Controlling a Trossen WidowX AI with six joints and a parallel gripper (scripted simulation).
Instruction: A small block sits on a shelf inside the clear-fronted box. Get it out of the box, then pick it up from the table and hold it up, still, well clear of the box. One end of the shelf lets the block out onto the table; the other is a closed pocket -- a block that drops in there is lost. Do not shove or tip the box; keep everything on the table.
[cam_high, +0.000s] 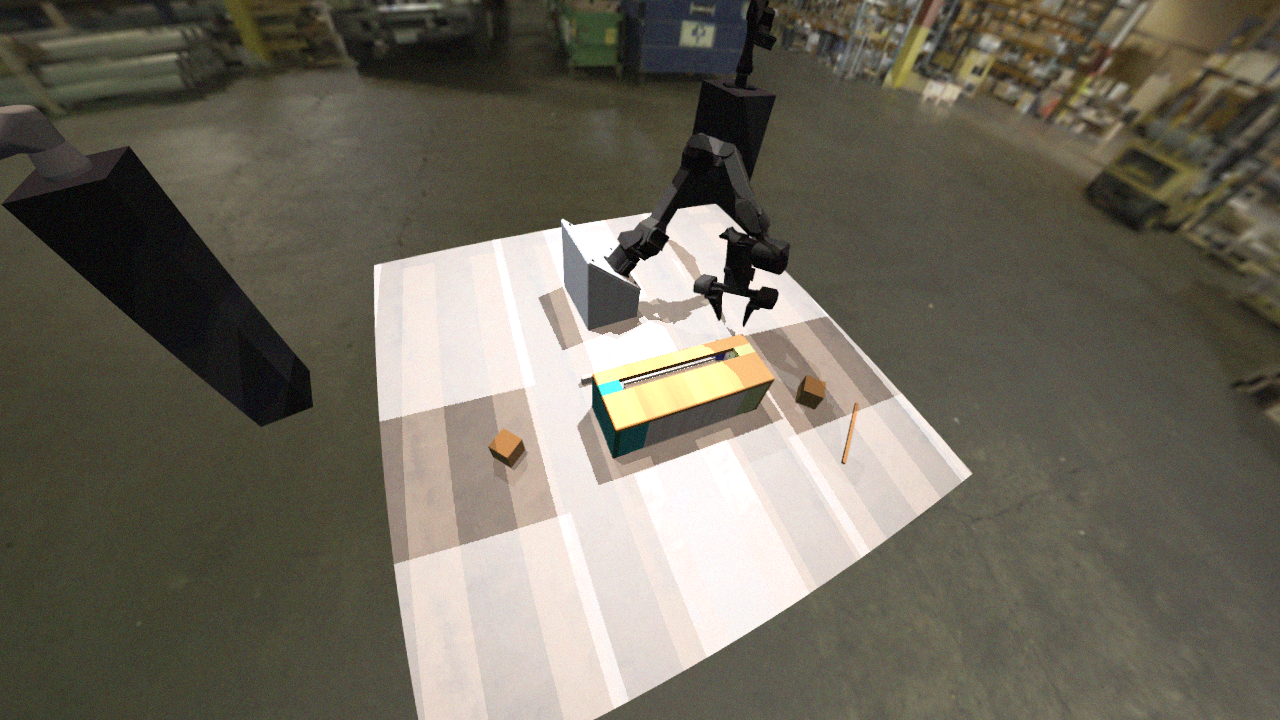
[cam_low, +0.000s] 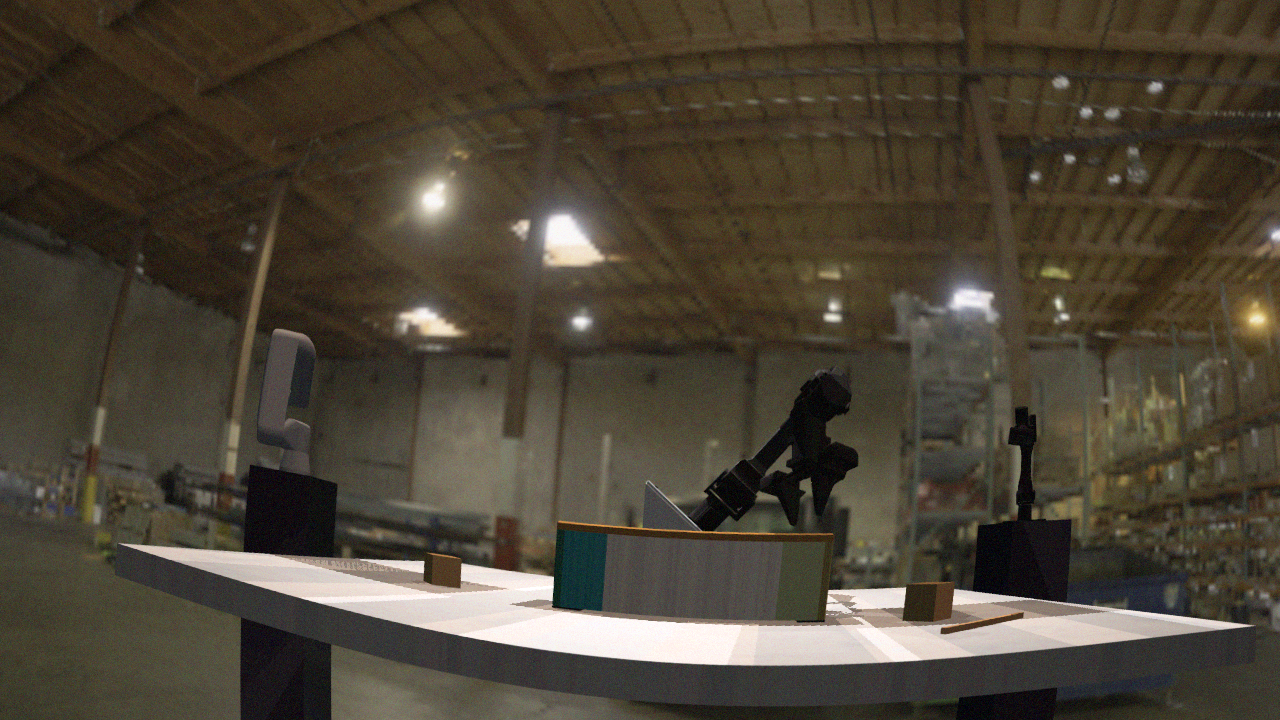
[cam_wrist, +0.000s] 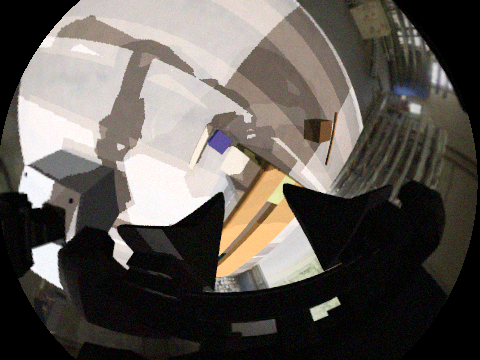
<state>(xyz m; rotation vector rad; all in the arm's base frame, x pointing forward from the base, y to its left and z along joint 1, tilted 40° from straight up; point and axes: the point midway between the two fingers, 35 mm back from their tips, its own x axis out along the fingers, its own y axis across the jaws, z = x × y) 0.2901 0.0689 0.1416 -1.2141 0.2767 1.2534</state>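
The blue-purple block lies 14 cm below my gripper tip, 2 cm to the left of it and 2 cm behind it. The rest, counted from my gripper tip: long box (17 cm to the right, 9 cm below, 3 cm ahead); thin orange stick (35 cm ahead, 18 cm to the left, 15 cm below).
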